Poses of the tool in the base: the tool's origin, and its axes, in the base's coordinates. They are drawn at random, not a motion.
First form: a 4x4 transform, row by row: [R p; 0 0 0 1], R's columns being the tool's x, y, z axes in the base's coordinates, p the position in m. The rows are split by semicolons.
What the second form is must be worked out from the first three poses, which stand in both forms.
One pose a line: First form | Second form
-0.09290, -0.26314, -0.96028, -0.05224; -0.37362, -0.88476, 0.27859, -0.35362; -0.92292, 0.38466, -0.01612, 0.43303; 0, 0, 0, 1 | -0.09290, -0.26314, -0.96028, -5.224; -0.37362, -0.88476, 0.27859, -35.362; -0.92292, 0.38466, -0.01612, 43.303; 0, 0, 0, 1
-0.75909, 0.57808, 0.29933, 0.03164; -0.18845, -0.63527, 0.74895, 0.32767; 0.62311, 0.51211, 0.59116, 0.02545; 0, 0, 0, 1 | -0.75909, 0.57808, 0.29933, 3.164; -0.18845, -0.63527, 0.74895, 32.767; 0.62311, 0.51211, 0.59116, 2.545; 0, 0, 0, 1
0.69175, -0.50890, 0.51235, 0.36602; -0.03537, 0.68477, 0.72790, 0.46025; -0.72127, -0.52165, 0.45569, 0.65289; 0, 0, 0, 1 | 0.69175, -0.50890, 0.51235, 36.602; -0.03537, 0.68477, 0.72790, 46.025; -0.72127, -0.52165, 0.45569, 65.289; 0, 0, 0, 1
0.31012, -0.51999, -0.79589, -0.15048; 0.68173, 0.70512, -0.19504, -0.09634; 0.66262, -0.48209, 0.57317, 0.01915; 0, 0, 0, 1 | 0.31012, -0.51999, -0.79589, -15.048; 0.68173, 0.70512, -0.19504, -9.634; 0.66262, -0.48209, 0.57317, 1.915; 0, 0, 0, 1
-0.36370, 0.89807, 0.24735, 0.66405; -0.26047, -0.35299, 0.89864, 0.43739; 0.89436, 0.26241, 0.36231, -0.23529; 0, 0, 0, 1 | -0.36370, 0.89807, 0.24735, 66.405; -0.26047, -0.35299, 0.89864, 43.739; 0.89436, 0.26241, 0.36231, -23.529; 0, 0, 0, 1
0.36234, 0.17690, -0.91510, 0.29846; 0.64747, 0.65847, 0.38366, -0.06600; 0.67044, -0.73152, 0.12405, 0.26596; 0, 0, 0, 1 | 0.36234, 0.17690, -0.91510, 29.846; 0.64747, 0.65847, 0.38366, -6.600; 0.67044, -0.73152, 0.12405, 26.596; 0, 0, 0, 1
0.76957, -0.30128, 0.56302, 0.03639; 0.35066, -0.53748, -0.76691, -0.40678; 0.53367, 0.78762, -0.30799, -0.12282; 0, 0, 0, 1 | 0.76957, -0.30128, 0.56302, 3.639; 0.35066, -0.53748, -0.76691, -40.678; 0.53367, 0.78762, -0.30799, -12.282; 0, 0, 0, 1
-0.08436, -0.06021, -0.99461, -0.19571; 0.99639, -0.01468, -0.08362, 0.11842; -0.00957, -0.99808, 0.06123, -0.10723; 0, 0, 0, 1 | -0.08436, -0.06021, -0.99461, -19.571; 0.99639, -0.01468, -0.08362, 11.842; -0.00957, -0.99808, 0.06123, -10.723; 0, 0, 0, 1
